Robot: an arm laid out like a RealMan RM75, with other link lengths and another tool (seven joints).
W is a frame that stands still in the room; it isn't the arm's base.
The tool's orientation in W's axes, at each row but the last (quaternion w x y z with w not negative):
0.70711 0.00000 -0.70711 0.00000
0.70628 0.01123 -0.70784 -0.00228
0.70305 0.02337 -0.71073 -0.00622
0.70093 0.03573 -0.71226 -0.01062
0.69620 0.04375 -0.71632 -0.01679
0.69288 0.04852 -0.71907 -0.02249
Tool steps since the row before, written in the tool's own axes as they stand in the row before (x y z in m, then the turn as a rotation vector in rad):
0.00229 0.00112 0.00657 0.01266 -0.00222 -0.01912
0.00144 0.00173 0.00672 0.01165 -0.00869 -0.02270
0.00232 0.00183 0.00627 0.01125 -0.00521 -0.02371
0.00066 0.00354 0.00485 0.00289 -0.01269 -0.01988
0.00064 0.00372 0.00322 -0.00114 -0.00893 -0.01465
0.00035 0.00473 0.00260 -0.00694 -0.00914 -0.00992
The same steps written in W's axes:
-0.00657 0.00112 0.00229 0.01912 -0.00222 0.01266
-0.00674 0.00162 0.00146 0.02278 -0.00862 0.01153
-0.00634 0.00158 0.00232 0.02371 -0.00511 0.01129
-0.00498 0.00332 0.00081 0.02028 -0.01215 0.00240
-0.00338 0.00353 0.00086 0.01501 -0.00825 -0.00145
-0.00279 0.00458 0.00072 0.01050 -0.00804 -0.00743

